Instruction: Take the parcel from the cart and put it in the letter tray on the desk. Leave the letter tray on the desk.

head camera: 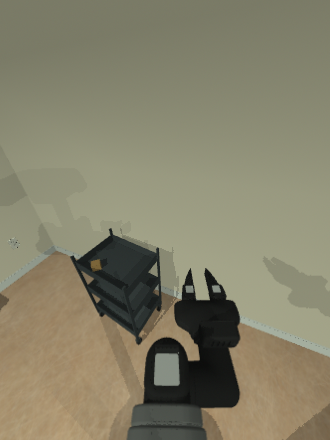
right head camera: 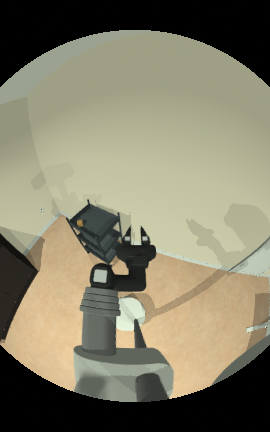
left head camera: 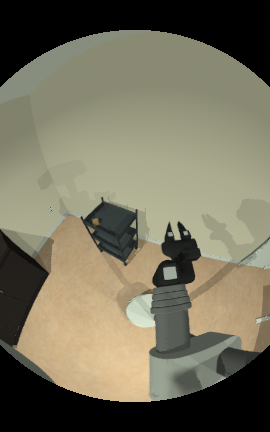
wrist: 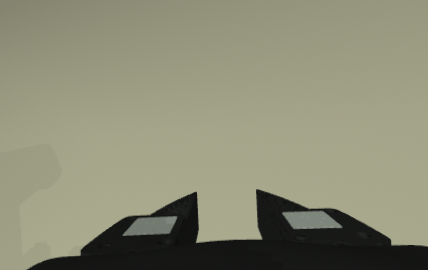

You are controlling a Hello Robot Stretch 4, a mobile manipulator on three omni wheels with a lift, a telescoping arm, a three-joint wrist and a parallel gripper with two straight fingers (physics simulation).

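Places are measured from the robot's base along level axes (x ahead, y left, z up), in centimetres.
Pixels of known places: gripper, fingertip midpoint: [head camera: 197, 270] [right head camera: 135, 226] [left head camera: 172, 222] [wrist: 227, 209]; robot's base, origin of the base link: [right head camera: 126, 312] [left head camera: 144, 309].
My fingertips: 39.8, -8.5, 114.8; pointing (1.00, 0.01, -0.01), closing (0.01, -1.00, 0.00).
Observation:
For each thing: its middle in the pictures, then the offset to it from my fingertips, as dx, dy, dz. "spot": a spot on its surface instead.
- small orange-brown parcel, body centre: [head camera: 96, 265] [left head camera: 95, 221] [right head camera: 79, 223] +43.1, +56.8, -48.8
- dark three-tier cart, surface spot: [head camera: 124, 256] spot: +53.3, +40.3, -51.3
- dark cabinet, surface spot: [left head camera: 22, 290] spot: -47.6, +165.5, -80.9
A small orange-brown parcel [head camera: 96, 265] [left head camera: 96, 221] [right head camera: 80, 223] lies in the top tray of the dark three-tier cart [head camera: 124, 256] [left head camera: 117, 212] [right head camera: 101, 217], near the tray's left corner. My gripper [head camera: 198, 270] [left head camera: 175, 223] [right head camera: 135, 227] [wrist: 227, 209] is open and empty, its two fingers apart. In the head camera view it appears to the right of the cart, apart from it. In the wrist view the fingers stand before plain wall, and the parcel does not show there. The desk and the letter tray cannot be made out in these views.
A wall [head camera: 200, 150] [wrist: 225, 100] rises behind the cart, which stands near the room's corner. A dark cabinet [left head camera: 22, 290] [right head camera: 12, 290] stands at the left. My round pale base [left head camera: 140, 311] [right head camera: 132, 315] shows below the arm. Shadows of the robot fall on the wall.

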